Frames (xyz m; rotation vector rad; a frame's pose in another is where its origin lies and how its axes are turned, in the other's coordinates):
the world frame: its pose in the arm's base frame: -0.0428 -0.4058 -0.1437 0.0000 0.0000 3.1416
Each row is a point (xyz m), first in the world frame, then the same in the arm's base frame.
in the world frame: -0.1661 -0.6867 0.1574
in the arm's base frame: 0.1233 0.2809 0.0137
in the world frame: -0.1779 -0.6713 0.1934
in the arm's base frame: 0.1351 0.2655 0.0497
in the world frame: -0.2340 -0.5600 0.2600
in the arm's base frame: 0.1912 0.1542 0.1163
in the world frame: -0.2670 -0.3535 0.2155
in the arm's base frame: 0.2242 -0.0523 0.0718
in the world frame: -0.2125 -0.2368 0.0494
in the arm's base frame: 0.1697 -0.1690 -0.0943
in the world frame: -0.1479 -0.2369 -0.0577
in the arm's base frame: 0.1051 -0.1689 -0.2014
